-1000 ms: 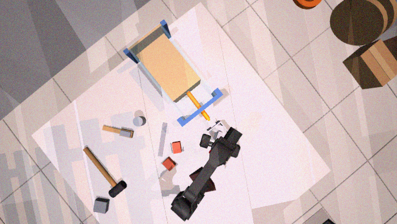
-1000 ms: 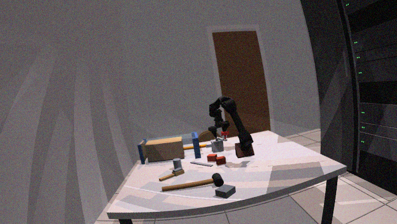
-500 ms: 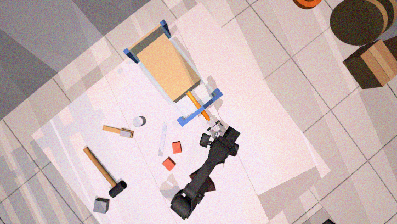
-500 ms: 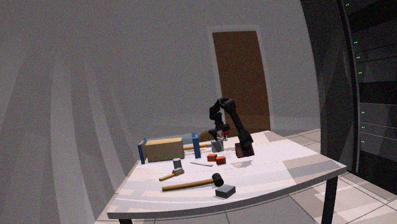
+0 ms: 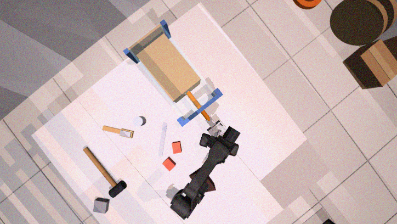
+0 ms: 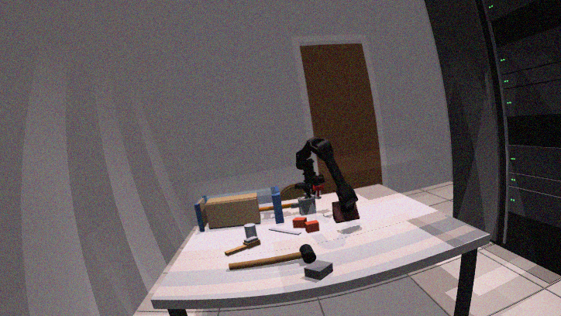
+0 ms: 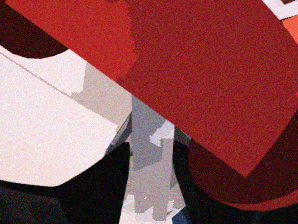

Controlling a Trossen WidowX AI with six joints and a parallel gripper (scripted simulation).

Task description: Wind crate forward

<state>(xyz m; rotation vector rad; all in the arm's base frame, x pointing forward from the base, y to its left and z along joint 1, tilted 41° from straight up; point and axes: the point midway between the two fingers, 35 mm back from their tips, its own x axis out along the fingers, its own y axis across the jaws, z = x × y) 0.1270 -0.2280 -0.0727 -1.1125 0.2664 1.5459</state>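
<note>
Right now the red knob is 50 mm to the left of my gripper tip, 40 mm above it and 30 mm behind it. From my gripper tip the other things lie so: grey winch (60 mm below, 50 mm to the right, 10 mm ahead); then blue steel frame (190 mm ahead, 50 mm to the right, 10 mm above); then grey crank bar (20 mm above, 10 mm to the left, 10 mm behind).
</note>
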